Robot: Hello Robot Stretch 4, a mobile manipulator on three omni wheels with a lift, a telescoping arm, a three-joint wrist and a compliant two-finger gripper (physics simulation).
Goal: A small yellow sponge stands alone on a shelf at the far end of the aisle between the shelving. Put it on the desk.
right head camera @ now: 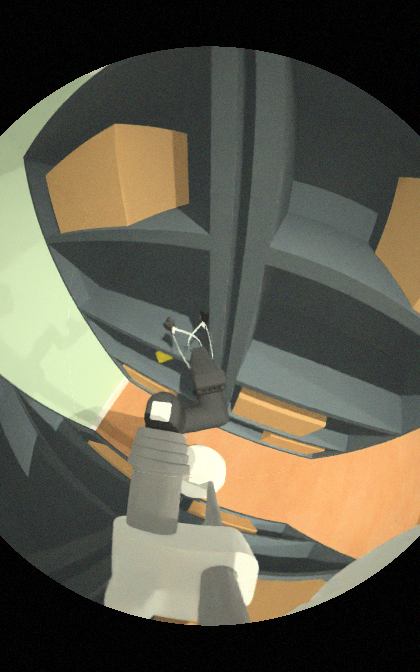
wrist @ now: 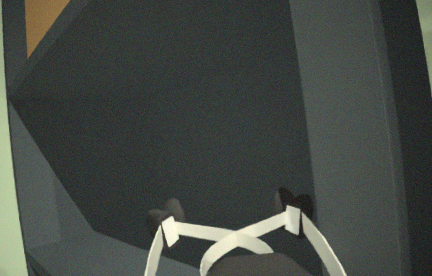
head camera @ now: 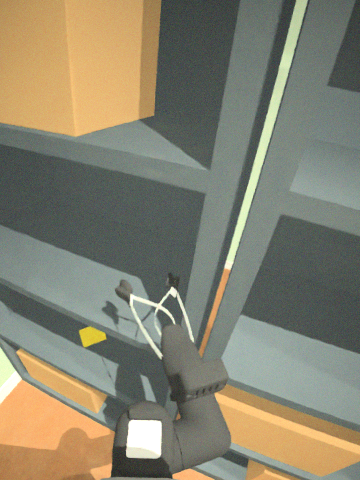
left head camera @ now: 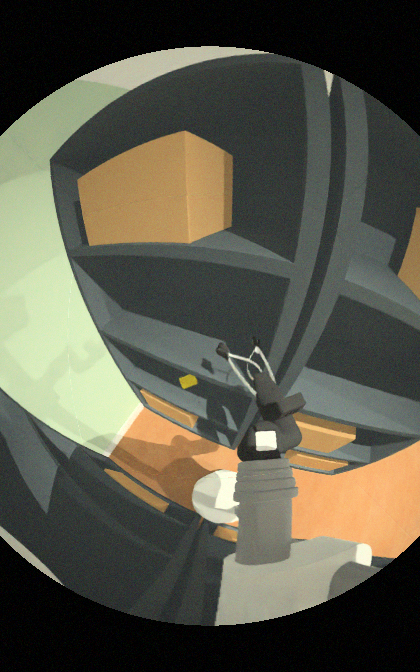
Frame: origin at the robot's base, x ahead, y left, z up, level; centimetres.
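Where they show: gripper, fingertip midpoint: (wrist: pixel 228 209) (head camera: pixel 145 278).
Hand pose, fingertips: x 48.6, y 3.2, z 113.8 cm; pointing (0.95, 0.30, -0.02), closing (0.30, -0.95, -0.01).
Things, the pixels of their top centre, and the offset from my fingertips. "*": a spot on its surface instead. Level surfaces: height alone.
- small yellow sponge at its top centre: (head camera: pixel 92 331) dx +23.1, dy +24.4, dz -58.8 cm
- low shelf board at its surface level: dz -63.3 cm
- large cardboard box at a spot on its surface: (head camera: pixel 80 60) * dx +4.0, dy +11.5, dz +39.0 cm
- flat box at its top centre: (head camera: pixel 70 347) dx +27.7, dy +39.4, dz -82.0 cm
The small yellow sponge (head camera: pixel 92 336) (left head camera: pixel 188 381) (right head camera: pixel 163 356) is on a low shelf board (head camera: pixel 50 345) (left head camera: pixel 160 385) of the left shelving unit, below the level of the fingers. It does not show in the wrist view. My gripper (head camera: pixel 148 285) (left head camera: pixel 239 346) (right head camera: pixel 186 320) (wrist: pixel 228 209) is open, its fingertips apart with nothing between them. In the head view it appears above and to the right of the sponge, in front of the unit's middle bay, casting a shadow on the board there. The desk does not show in these views.
A large cardboard box (head camera: pixel 80 60) (left head camera: pixel 145 195) stands on the upper shelf. A flat box (head camera: pixel 60 380) is below the sponge's shelf. More boxes (head camera: pixel 295 430) (right head camera: pixel 280 412) are in the right unit. A green wall (left head camera: pixel 40 300) is at the left. Opposite shelving (left head camera: pixel 90 525) stands behind the arm.
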